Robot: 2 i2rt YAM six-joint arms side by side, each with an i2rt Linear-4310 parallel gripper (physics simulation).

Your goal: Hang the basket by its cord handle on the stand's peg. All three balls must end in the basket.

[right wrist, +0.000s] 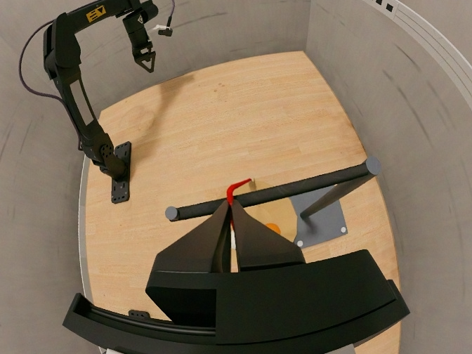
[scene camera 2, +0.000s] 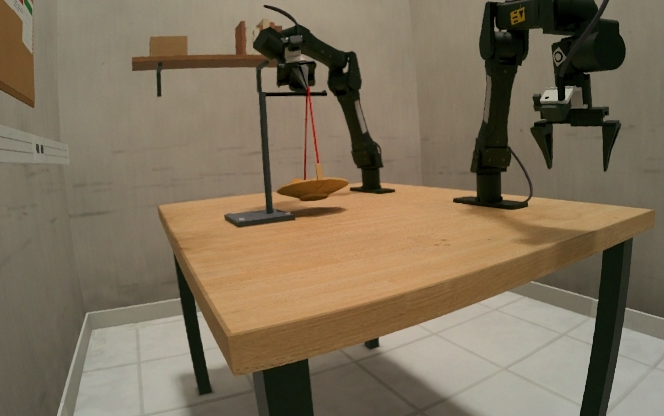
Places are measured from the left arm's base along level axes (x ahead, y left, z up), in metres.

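Where they show: left gripper, fingertip midpoint: [scene camera 2: 577,169]; right gripper, fingertip midpoint: [scene camera 2: 307,93]; left arm's base, origin of the base link: [scene camera 2: 489,204]; right arm's base, origin of the base link: [scene camera 2: 371,191].
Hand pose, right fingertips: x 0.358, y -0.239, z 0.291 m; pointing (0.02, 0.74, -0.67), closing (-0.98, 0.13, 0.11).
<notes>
Things, the pixels of their top centre, and the offset from my right fingertips. "spot": a spot on its surface instead. Level surfaces: height alone.
- red cord handle, surface spot: [scene camera 2: 314,135] spot: dz -0.107, dx +0.014, dy +0.054 m
- peg, surface spot: [scene camera 2: 285,94] spot: dz -0.004, dx +0.061, dy +0.007 m
- stand's grey base, surface spot: [scene camera 2: 260,217] spot: dz -0.279, dx +0.155, dy +0.050 m
- wooden table, its level: dz -0.291 m
- peg's free end, surface spot: [scene camera 2: 324,93] spot: dz -0.002, dx -0.040, dy +0.009 m
My right gripper [scene camera 2: 308,88] [right wrist: 230,207] is shut on the red cord handle [scene camera 2: 314,135] [right wrist: 230,192], right at the peg [scene camera 2: 285,94] [right wrist: 300,185] of the stand [scene camera 2: 265,150]. In the right wrist view, the cord crosses over the peg, with red showing on both sides; whether it rests on the peg is unclear. The yellow basket [scene camera 2: 312,189] [right wrist: 285,215] hangs above the table, slightly tilted. An orange ball [right wrist: 272,228] shows in it; a white patch shows between the fingers, and the other balls cannot be made out. My left gripper [scene camera 2: 577,169] [right wrist: 149,66] is open, far from the basket.
The stand's grey base [scene camera 2: 260,217] [right wrist: 322,227] sits on the wooden table [scene camera 2: 400,260] [right wrist: 240,110], next to the basket's shadow. The peg's free end [scene camera 2: 324,93] [right wrist: 172,214] is close beside the right fingers. A wall shelf [scene camera 2: 200,62] is behind the stand.
</notes>
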